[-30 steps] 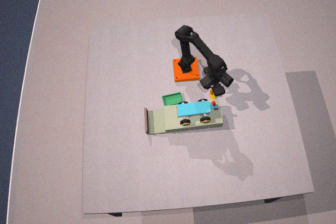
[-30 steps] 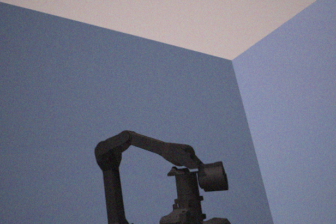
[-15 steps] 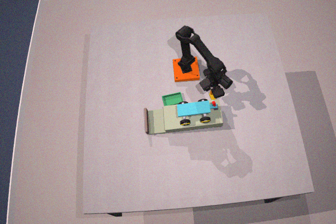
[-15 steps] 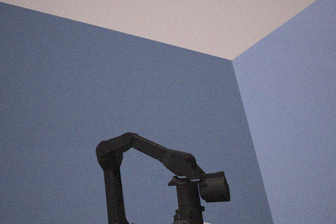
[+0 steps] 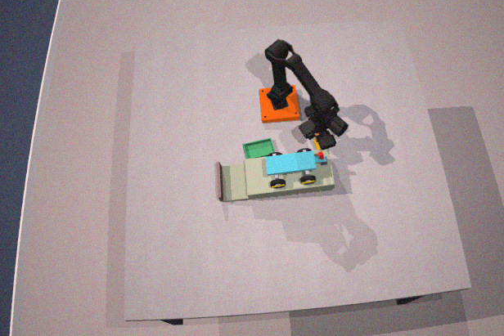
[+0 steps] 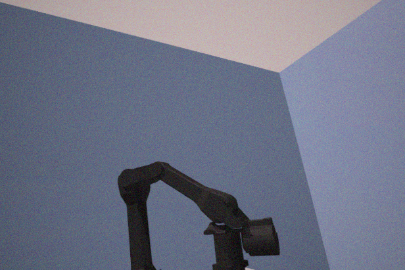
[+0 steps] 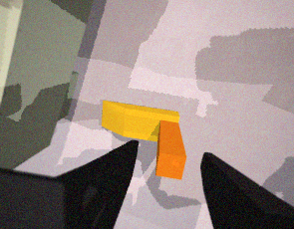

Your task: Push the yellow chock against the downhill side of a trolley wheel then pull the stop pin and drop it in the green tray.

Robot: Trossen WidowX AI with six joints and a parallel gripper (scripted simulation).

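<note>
Now: the yellow chock 2 cm ahead of my gripper tip and 3 cm below it. From my gripper tip the other things lie so: red-headed stop pin (13 cm ahead, 3 cm to the right, 8 cm above); green tray (3 cm behind, 24 cm to the right, 6 cm below); blue trolley (12 cm ahead, 15 cm to the right, 6 cm above).
</note>
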